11 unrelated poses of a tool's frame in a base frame.
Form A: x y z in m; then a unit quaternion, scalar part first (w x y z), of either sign.
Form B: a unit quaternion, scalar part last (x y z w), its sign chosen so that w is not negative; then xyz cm. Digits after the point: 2 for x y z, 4 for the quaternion.
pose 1, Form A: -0.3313 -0.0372 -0.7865 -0.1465 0.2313 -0.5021 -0.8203
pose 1, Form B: -0.2313 0.5021 0.8203 0.1465 -33.13 -3.72 -78.65
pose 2, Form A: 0.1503 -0.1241 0.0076 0.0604 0.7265 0.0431 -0.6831
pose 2, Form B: 0.7265 0.0431 -0.6831 0.0604 15.03 -12.41 0.76
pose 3, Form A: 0.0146 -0.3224 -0.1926 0.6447 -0.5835 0.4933 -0.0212
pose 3, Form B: -0.5835 0.4933 -0.0212 0.6447 1.46 -32.24 -19.26
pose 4, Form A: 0.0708 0.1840 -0.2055 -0.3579 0.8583 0.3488 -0.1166
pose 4, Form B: -0.8583 -0.3488 0.1166 0.3579 7.08 18.40 -20.55
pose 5, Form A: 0.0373 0.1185 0.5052 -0.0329 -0.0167 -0.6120 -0.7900
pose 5, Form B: 0.0167 0.6120 0.7900 0.0329 3.73 11.85 50.52
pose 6, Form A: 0.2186 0.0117 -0.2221 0.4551 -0.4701 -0.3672 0.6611
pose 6, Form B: -0.4701 -0.3672 0.6611 0.4551 21.86 1.17 -22.21
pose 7, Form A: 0.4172 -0.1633 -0.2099 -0.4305 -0.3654 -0.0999 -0.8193
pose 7, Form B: 0.3654 0.0999 0.8193 0.4305 41.72 -16.33 -20.99
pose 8, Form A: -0.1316 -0.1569 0.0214 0.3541 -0.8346 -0.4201 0.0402
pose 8, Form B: -0.8346 -0.4201 0.0402 0.3541 -13.16 -15.69 2.14
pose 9, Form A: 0.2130 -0.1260 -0.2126 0.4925 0.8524 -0.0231 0.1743
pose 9, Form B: 0.8524 -0.0231 0.1743 0.4925 21.30 -12.60 -21.26
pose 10, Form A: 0.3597 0.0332 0.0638 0.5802 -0.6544 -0.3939 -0.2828
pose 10, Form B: -0.6544 -0.3939 -0.2828 0.5802 35.97 3.32 6.38
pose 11, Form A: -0.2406 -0.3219 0.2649 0.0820 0.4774 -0.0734 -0.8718
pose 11, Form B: 0.4774 -0.0734 -0.8718 0.0820 -24.06 -32.19 26.49
